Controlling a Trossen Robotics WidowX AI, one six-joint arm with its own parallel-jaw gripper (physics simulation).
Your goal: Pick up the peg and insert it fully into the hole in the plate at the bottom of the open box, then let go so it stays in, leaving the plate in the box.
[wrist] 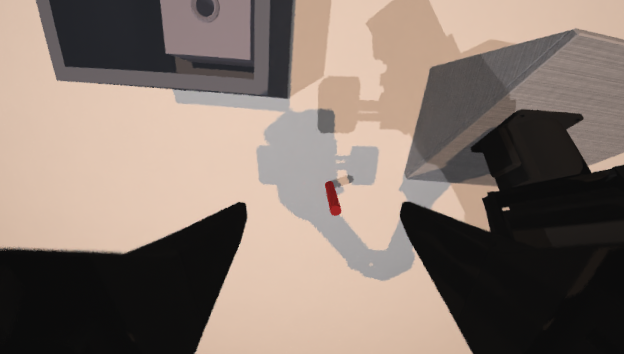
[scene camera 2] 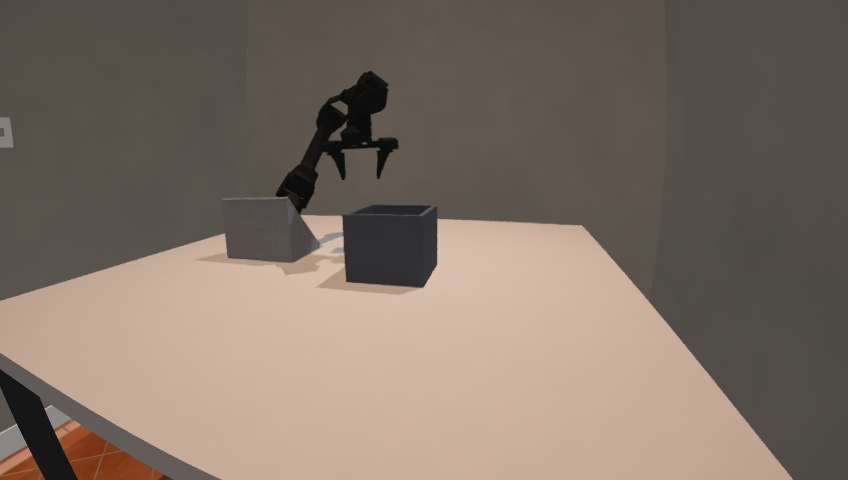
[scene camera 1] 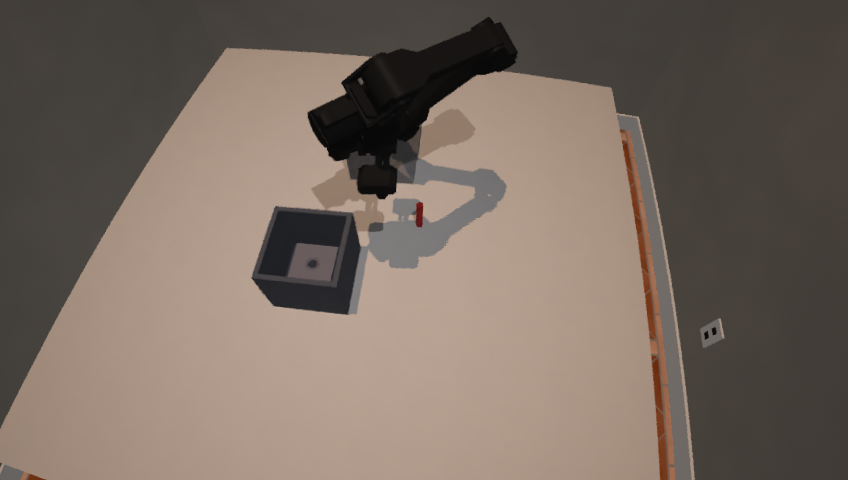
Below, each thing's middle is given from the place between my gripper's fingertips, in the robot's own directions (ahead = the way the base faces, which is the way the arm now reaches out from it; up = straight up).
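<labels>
Dark box [scene camera 1: 288, 226], from my hand: 0.15 m to the right, 0.13 m below, 0.12 m ahead. Pale plate [scene camera 1: 316, 262], from my hand: 0.12 m ahead, 0.15 m to the right, 0.16 m below.
</labels>
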